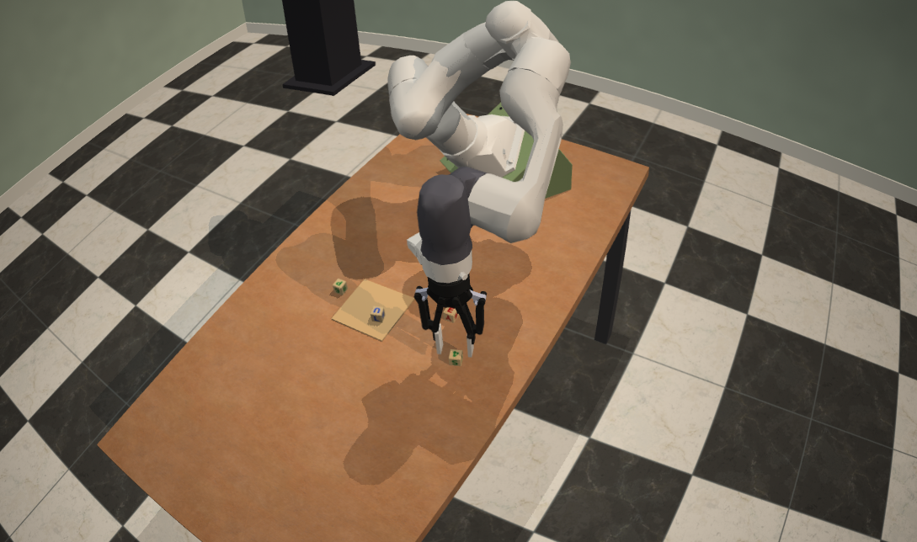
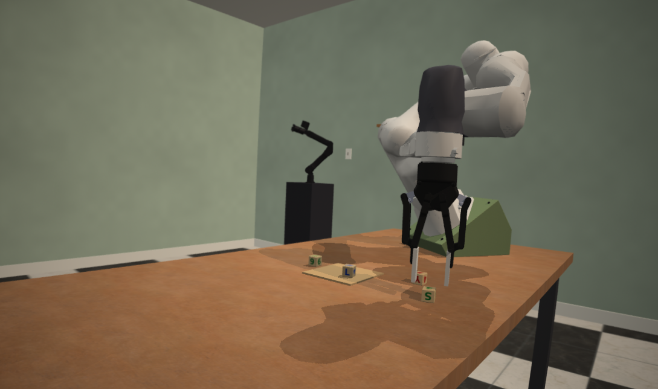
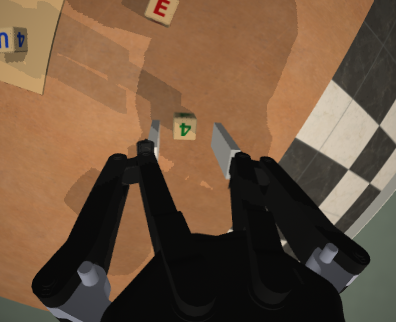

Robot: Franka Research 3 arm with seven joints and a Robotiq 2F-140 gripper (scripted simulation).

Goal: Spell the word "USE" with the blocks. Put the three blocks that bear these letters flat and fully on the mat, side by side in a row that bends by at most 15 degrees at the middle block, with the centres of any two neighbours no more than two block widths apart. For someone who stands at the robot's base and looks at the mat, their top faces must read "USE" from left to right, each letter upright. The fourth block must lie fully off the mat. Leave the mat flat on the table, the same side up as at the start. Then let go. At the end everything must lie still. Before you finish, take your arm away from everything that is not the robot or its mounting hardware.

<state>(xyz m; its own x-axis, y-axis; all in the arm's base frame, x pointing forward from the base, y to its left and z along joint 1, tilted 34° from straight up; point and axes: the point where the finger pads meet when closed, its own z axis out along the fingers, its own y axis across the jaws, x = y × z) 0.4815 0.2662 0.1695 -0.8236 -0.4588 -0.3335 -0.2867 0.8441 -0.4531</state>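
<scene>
The S block is 5 cm below my hand. The rest, counted from my hand: U block: 3 cm behind, 21 cm to the right, 5 cm below; E block: 10 cm behind, 7 cm to the right, 5 cm below; mat: 4 cm behind, 24 cm to the right, 7 cm below.
</scene>
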